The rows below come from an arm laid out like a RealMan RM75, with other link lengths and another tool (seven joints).
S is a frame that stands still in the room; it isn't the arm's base.
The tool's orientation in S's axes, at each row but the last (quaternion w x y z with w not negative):
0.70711 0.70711 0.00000 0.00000
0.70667 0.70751 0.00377 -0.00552
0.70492 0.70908 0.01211 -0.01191
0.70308 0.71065 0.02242 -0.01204
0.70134 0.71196 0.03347 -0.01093
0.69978 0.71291 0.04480 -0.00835
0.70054 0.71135 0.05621 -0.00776
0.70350 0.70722 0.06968 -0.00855
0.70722 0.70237 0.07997 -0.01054
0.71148 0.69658 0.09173 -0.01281
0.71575 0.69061 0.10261 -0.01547
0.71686 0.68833 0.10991 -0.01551
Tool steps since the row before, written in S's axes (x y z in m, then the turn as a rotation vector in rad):
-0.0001 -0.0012 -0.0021 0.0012 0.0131 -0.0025
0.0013 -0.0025 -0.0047 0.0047 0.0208 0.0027
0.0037 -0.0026 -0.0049 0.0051 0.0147 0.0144
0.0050 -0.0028 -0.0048 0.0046 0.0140 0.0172
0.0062 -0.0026 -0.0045 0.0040 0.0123 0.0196
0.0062 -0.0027 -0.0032 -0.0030 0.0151 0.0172
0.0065 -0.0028 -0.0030 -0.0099 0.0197 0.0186
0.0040 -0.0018 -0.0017 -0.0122 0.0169 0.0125
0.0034 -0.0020 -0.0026 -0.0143 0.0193 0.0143
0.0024 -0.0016 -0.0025 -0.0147 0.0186 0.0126
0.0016 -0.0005 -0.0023 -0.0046 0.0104 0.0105
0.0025 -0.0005 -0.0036 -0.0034 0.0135 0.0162
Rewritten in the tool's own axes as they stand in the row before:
-0.0001 -0.0021 0.0012 0.0012 -0.0025 -0.0131
0.0014 -0.0047 0.0025 0.0046 0.0027 -0.0208
0.0039 -0.0048 0.0026 0.0046 0.0145 -0.0148
0.0052 -0.0045 0.0029 0.0040 0.0173 -0.0141
0.0064 -0.0041 0.0029 0.0032 0.0196 -0.0125
0.0063 -0.0027 0.0031 -0.0035 0.0167 -0.0156
0.0065 -0.0024 0.0033 -0.0101 0.0174 -0.0207
0.0040 -0.0012 0.0022 -0.0120 0.0111 -0.0180
0.0035 -0.0022 0.0023 -0.0141 0.0126 -0.0206
0.0026 -0.0022 0.0018 -0.0143 0.0109 -0.0200
0.0019 -0.0020 0.0006 -0.0050 0.0101 -0.0106
0.0030 -0.0031 0.0007 -0.0045 0.0160 -0.0134

